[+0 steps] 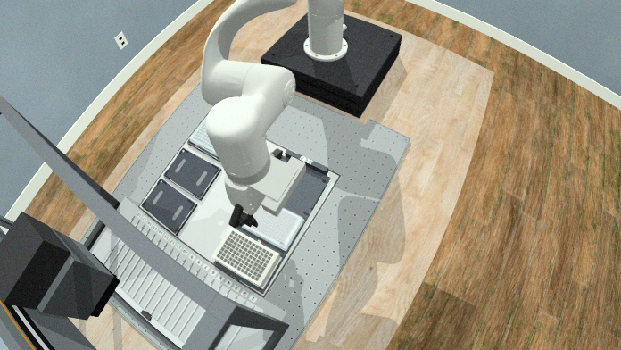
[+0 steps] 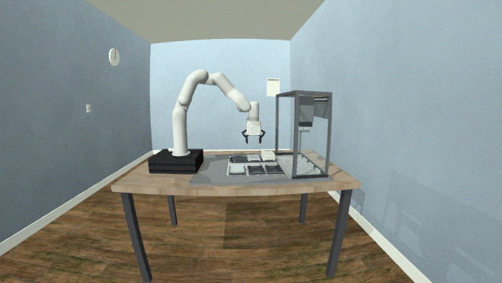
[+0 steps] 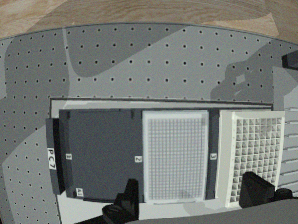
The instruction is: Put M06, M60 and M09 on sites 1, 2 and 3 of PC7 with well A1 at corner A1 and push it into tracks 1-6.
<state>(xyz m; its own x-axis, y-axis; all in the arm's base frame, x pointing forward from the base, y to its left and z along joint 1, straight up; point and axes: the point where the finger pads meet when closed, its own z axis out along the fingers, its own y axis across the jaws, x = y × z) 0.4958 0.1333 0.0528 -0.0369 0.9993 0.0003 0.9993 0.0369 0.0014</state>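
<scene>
Right now my hand is 12 cm past the plate nest S1, 26 cm to the left of it and 13 cm above it. Round my hand: plate nest S2 (26 cm to the right, 13 cm below); then carrier PC7 (1 cm behind, 12 cm below); then plate nest S3 (11 cm ahead, 26 cm to the right, 13 cm below).
</scene>
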